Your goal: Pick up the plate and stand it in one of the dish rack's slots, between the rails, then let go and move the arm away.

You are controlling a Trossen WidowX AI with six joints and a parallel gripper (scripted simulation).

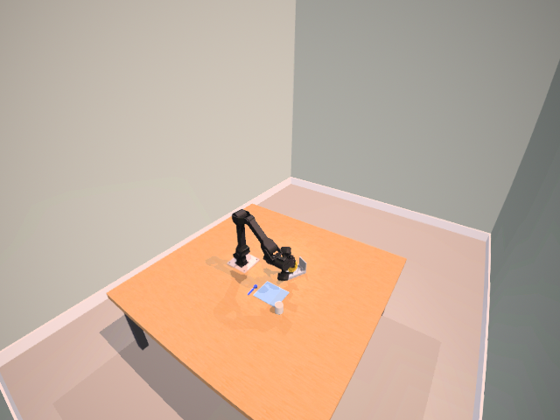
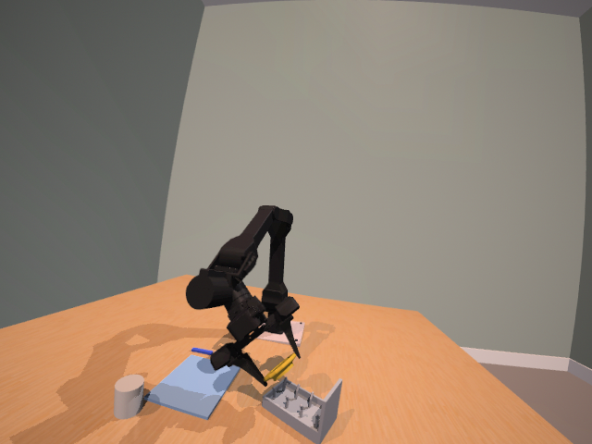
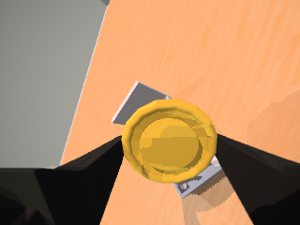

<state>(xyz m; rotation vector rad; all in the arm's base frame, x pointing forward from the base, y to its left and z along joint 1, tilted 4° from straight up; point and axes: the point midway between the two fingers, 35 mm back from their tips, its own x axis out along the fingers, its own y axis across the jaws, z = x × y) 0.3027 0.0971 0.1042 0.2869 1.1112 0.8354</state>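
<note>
Right now the grey dish rack is 6 cm below my gripper tip, 4 cm to the left of it and 2 cm behind it. The rest, counted from my gripper tip: light blue mat (18 cm to the right, 8 cm below); yellow plate (1 cm to the right, 1 cm above); blue spoon (22 cm to the right, 10 cm behind, 8 cm below).
</note>
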